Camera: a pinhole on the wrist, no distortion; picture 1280 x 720 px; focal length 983.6 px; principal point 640.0 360.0 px. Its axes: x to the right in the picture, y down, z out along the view. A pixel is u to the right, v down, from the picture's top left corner.
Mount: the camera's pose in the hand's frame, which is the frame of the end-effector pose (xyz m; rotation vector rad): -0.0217 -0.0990 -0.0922 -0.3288 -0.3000 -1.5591
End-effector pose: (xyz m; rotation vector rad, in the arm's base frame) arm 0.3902 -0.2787 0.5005 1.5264 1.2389 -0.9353
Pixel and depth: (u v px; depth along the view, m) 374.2 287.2 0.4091
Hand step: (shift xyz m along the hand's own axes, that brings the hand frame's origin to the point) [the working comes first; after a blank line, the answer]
In the camera's frame: -0.1106 -0.0303 0.4091

-0.0429 0.1626 0.2419
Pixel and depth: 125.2 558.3 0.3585
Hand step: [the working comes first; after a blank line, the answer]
In the camera's frame: -0.1876 0.0723 0.3585

0.0591 0.2124 0.1637
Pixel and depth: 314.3 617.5 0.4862
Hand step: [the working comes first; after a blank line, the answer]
In the camera's frame: -0.1610 0.1273 0.4862

0.1165 0.2368 0.2908
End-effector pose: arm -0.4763 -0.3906 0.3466 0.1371 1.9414 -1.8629
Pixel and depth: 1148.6 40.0 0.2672
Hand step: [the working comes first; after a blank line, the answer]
In the camera's frame: 0.1382 -0.0869 0.2672

-0.1043 -0.1209 0.2090
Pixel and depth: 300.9 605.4 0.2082
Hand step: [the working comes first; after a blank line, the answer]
In the camera's frame: -0.0718 0.0519 0.2082

0.0349 0.0474 0.0707
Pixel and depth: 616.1 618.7 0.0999
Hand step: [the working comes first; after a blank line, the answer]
In the camera's frame: -0.0024 0.0263 0.0999

0.0066 -0.0582 -0.0016
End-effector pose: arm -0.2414 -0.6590 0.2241 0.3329 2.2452 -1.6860
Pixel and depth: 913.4 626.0 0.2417
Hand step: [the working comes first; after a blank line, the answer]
In the camera's frame: 0.0672 0.0654 0.2417

0.0480 -0.0677 0.1555
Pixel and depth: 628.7 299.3 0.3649
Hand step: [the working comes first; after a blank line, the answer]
In the camera's frame: -0.0042 -0.0225 0.3649

-0.0369 0.0473 0.2425
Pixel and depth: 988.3 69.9 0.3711
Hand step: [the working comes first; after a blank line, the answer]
In the camera's frame: 0.1314 -0.1095 0.3711

-0.1246 -0.0739 0.3024
